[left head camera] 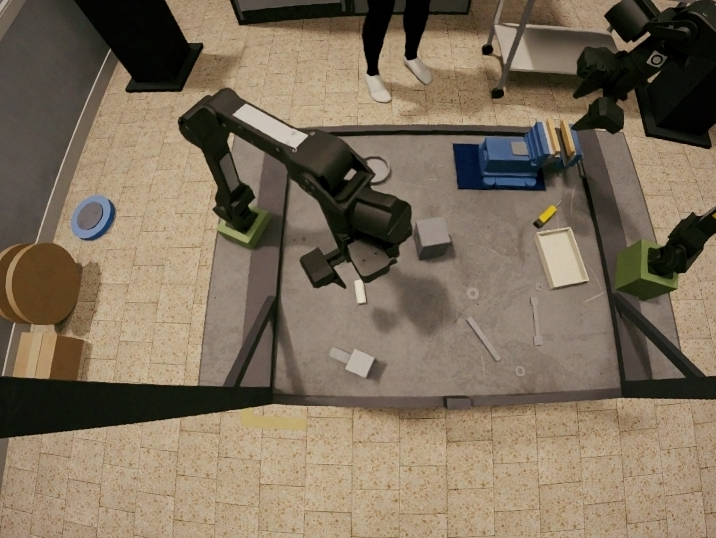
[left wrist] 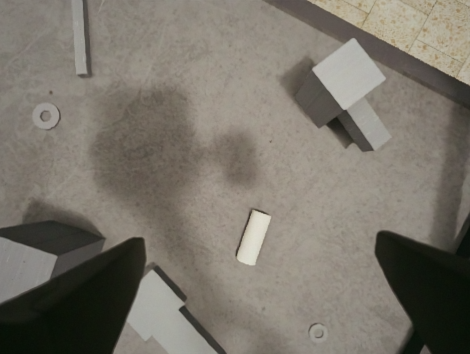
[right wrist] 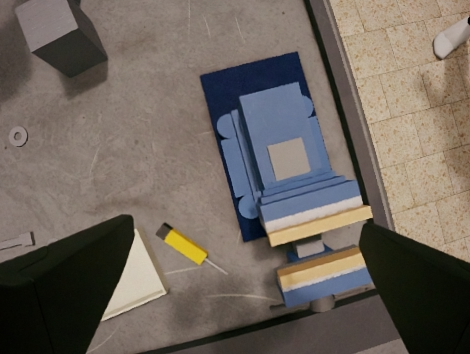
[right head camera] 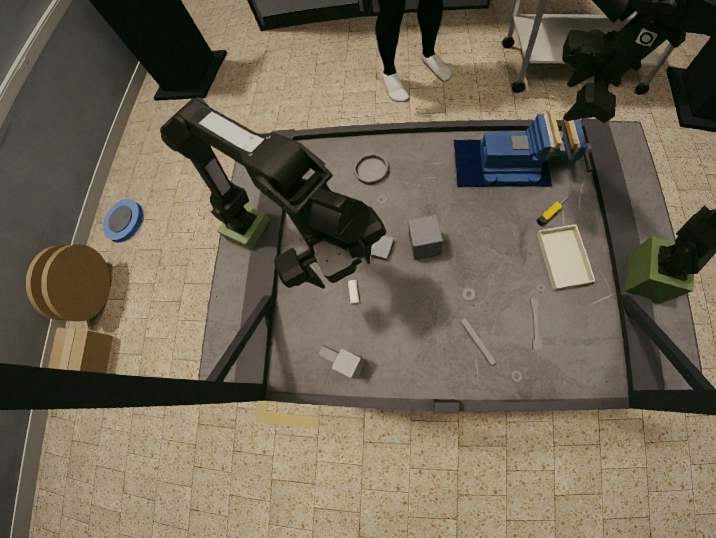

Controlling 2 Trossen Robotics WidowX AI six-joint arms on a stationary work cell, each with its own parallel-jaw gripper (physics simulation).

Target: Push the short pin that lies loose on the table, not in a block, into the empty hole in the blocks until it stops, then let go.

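Seen in the pictures: left gripper, fingertip midpoint: (left wrist: 259, 244); right gripper, fingertip midpoint: (left head camera: 573, 112) (right wrist: 249, 230) (right head camera: 567, 102); left arm's base at its link origin: (left head camera: 241, 220) (right head camera: 241, 221); right arm's base at its link origin: (left head camera: 660, 263) (right head camera: 672, 263).
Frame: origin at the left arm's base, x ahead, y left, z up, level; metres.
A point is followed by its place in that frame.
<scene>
The short cream pin (left head camera: 360, 292) {x 0.347, y -0.043, z -0.041 m} (right head camera: 354, 291) {x 0.349, y -0.039, z -0.042 m} (left wrist: 254, 237) {x 0.346, y -0.041, z -0.041 m} lies loose on its side on the table, left of the middle in the head views. A grey cube block (left head camera: 432, 234) {x 0.454, y 0.131, z 0.032 m} (right head camera: 425, 234) {x 0.458, y 0.130, z 0.033 m} (left wrist: 25, 262) {x 0.456, y 0.118, z 0.033 m} (right wrist: 55, 30) {x 0.468, y 0.157, z 0.033 m} stands to its right. A smaller grey block (left head camera: 360, 363) {x 0.420, y -0.197, z 0.023 m} (right head camera: 347, 363) {x 0.421, y -0.197, z 0.023 m} (left wrist: 349, 72) {x 0.419, y -0.198, z 0.023 m} with a bar at its side lies nearer the front edge. No hole shows in the visible block faces. My left gripper (left head camera: 368, 276) {x 0.375, y -0.052, z 0.165 m} (right head camera: 346, 275) {x 0.375, y -0.052, z 0.165 m} is open and empty above the pin, pointing down. My right gripper (left head camera: 576, 111) {x 0.637, y 0.405, z 0.246 m} (right head camera: 570, 101) {x 0.637, y 0.405, z 0.246 m} is open and empty above the vise.
The blue vise (left head camera: 509, 156) {x 0.565, y 0.422, z 0.027 m} (right head camera: 509, 151) {x 0.565, y 0.422, z 0.028 m} (right wrist: 270, 115) {x 0.535, y 0.429, z 0.028 m} stands at the back right. A yellow screwdriver (left head camera: 545, 215) {x 0.712, y 0.338, z -0.039 m} (right wrist: 184, 246) {x 0.715, y 0.345, z -0.039 m} and cream tray (left head camera: 538, 251) {x 0.724, y 0.240, z -0.057 m} (right head camera: 542, 248) {x 0.723, y 0.241, z -0.047 m} lie before it. A flat stepped grey piece (right head camera: 382, 247) {x 0.364, y 0.088, z -0.039 m} (left wrist: 159, 300) {x 0.355, y 0.079, z -0.039 m} lies between pin and cube. Washers and bars lie front right.
</scene>
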